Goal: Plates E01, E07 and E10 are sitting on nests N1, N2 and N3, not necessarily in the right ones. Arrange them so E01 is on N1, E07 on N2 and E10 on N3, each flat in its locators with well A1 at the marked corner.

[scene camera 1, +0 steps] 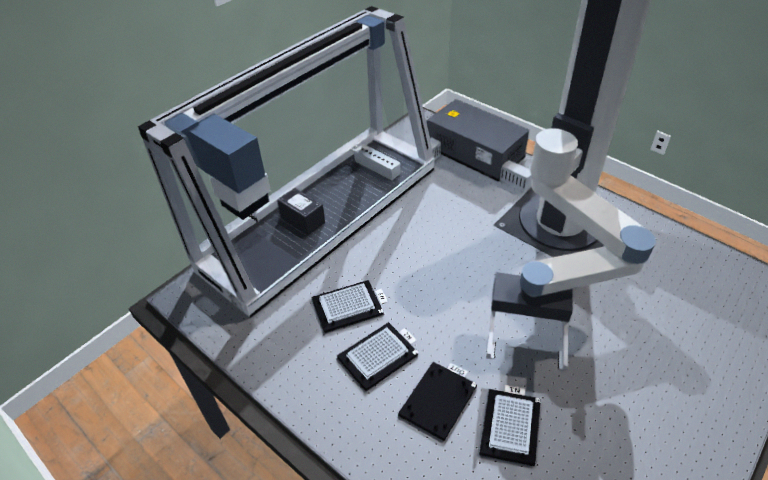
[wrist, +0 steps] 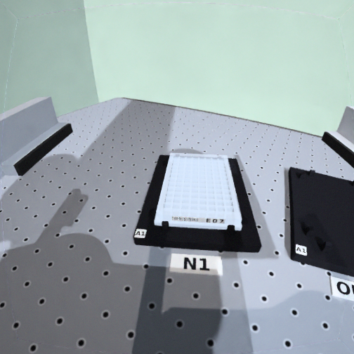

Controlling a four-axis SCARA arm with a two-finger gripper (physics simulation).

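Where they show: gripper, fingertip midpoint: (scene camera 1: 526,362); arm's base, origin of the base link: (scene camera 1: 559,223).
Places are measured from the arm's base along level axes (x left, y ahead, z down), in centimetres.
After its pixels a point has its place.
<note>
A white well plate (scene camera 1: 510,424) @(x 24.3, y 67.8, z -3.1 cm) (wrist: 199,187) sits on black nest N1 (scene camera 1: 508,457) @(x 28.1, y 74.3, z -2.5 cm) (wrist: 195,239); its label appears to read E07 in the wrist view. It looks flat, and the nest's A1 mark is at the near left corner in that view. A second white plate (scene camera 1: 376,352) @(x -11.2, y 72.7, z -3.7 cm) sits on nest N2 (scene camera 1: 367,384) @(x -7.5, y 80.3, z -2.5 cm), and a third (scene camera 1: 347,302) @(x -27.3, y 66.0, z -3.9 cm) on nest N3 (scene camera 1: 319,315) @(x -30.9, y 73.0, z -2.3 cm); their labels cannot be read. My gripper (scene camera 1: 527,361) @(x 20.9, y 58.8, z -14.6 cm) (wrist: 197,113) is open and empty, above the table, on the arm's side of N1 and not over its plate. Well A1 cannot be made out on any plate.
A black nest marked OUT (scene camera 1: 437,401) @(x 7.9, y 73.2, z -2.4 cm) (wrist: 325,215) holds no plate and lies between N1 and N2. A gantry frame (scene camera 1: 339,240) @(x -45.0, y 50.6, z -3.5 cm) with a blue head (scene camera 1: 229,152) @(x -47.0, y 77.1, z -50.1 cm) stands at the left. A dark grey box (scene camera 1: 478,135) @(x -36.3, y -6.9, z -12.8 cm) stands at the back beside the arm's base.
</note>
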